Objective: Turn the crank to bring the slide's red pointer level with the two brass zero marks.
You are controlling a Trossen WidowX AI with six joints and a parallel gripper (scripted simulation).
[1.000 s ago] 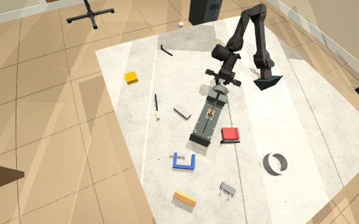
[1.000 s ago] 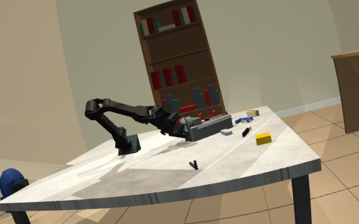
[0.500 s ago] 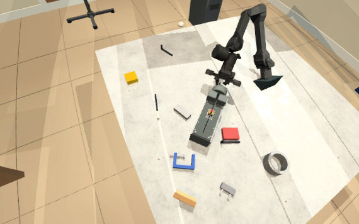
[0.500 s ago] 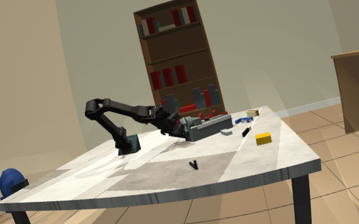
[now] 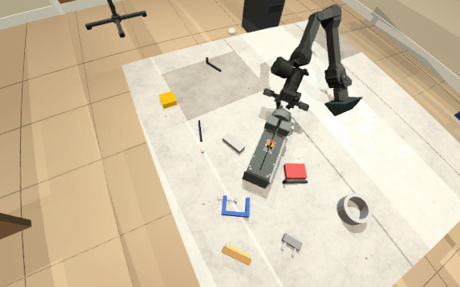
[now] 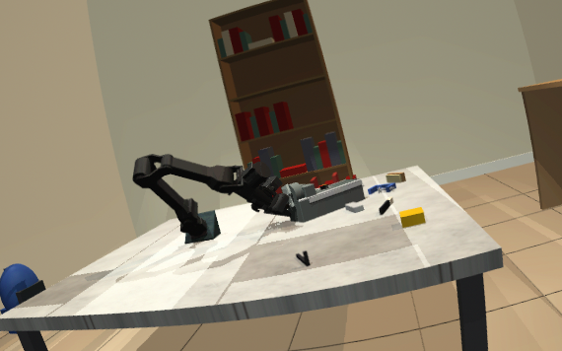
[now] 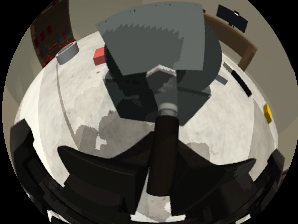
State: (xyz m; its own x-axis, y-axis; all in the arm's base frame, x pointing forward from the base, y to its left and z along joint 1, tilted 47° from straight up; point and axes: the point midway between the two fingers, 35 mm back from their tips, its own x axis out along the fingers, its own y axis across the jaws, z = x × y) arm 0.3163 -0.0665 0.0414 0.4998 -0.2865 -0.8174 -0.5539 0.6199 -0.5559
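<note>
Now: gripper tip 2 cm past the crank handle, 1 cm to the left of it and 3 cm below it. Round my gripper tip: grey block 21 cm ahead, 2 cm below; red pointer 12 cm ahead, 9 cm to the left, 5 cm above; red block 8 cm ahead, 21 cm to the left, 2 cm below.
</note>
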